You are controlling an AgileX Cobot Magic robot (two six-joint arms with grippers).
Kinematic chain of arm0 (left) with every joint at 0, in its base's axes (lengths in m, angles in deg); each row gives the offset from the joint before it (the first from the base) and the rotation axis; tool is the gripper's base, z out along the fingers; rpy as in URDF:
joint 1: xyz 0 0 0.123 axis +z
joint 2: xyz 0 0 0 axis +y
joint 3: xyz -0.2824 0 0.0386 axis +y
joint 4: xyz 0.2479 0 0.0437 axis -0.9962 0 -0.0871
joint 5: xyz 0 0 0 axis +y
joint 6: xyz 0.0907 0 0.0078 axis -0.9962 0 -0.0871
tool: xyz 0 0 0 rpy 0 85 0
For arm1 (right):
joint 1: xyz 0 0 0.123 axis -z
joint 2: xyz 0 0 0 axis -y
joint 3: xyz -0.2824 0 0.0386 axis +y
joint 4: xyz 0.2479 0 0.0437 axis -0.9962 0 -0.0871
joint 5: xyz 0 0 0 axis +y
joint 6: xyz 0.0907 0 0.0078 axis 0.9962 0 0.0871
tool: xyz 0 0 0 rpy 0 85 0
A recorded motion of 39 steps. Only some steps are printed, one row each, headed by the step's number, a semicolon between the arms.
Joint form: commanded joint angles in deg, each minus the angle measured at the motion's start. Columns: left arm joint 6, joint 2, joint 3, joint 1, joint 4, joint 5; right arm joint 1, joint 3, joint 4, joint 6, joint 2, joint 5.
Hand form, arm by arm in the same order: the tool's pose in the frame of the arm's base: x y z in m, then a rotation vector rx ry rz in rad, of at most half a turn. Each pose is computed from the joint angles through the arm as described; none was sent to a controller.
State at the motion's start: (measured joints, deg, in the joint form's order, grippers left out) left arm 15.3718 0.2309 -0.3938 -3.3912 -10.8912 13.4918; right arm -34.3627 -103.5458 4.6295 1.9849 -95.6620 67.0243
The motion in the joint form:
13: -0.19 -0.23 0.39 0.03 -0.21 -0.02; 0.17 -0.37 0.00 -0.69 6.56 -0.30
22: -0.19 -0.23 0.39 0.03 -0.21 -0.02; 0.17 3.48 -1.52 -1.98 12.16 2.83
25: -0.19 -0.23 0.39 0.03 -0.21 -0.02; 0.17 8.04 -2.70 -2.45 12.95 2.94
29: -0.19 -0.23 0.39 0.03 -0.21 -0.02; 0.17 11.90 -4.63 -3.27 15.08 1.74
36: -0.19 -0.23 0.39 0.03 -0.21 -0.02; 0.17 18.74 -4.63 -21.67 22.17 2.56
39: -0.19 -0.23 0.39 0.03 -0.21 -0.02; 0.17 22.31 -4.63 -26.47 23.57 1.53
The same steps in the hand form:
13: 0.0556 0.0008 0.1922 -0.0485 1.7139 -0.0618; 0.2723 0.1769 0.4453 -0.6808 2.2949 0.1890
22: 0.0556 0.0008 0.1922 -0.0485 1.7139 -0.0618; 0.2441 0.1602 0.4526 -0.7111 2.3152 0.2040
25: 0.0556 0.0008 0.1922 -0.0485 1.7139 -0.0618; 0.2417 0.1607 0.4336 -0.7431 2.3787 0.2053
29: 0.0556 0.0008 0.1922 -0.0485 1.7139 -0.0618; 0.2331 0.1584 0.4259 -0.7638 2.3876 0.2396
36: 0.0556 0.0008 0.1922 -0.0485 1.7139 -0.0618; 0.2032 0.1380 0.4232 -1.1343 2.2320 0.1050
39: 0.0556 0.0008 0.1922 -0.0485 1.7139 -0.0618; 0.1990 0.1352 0.4120 -1.2356 2.1984 0.0685

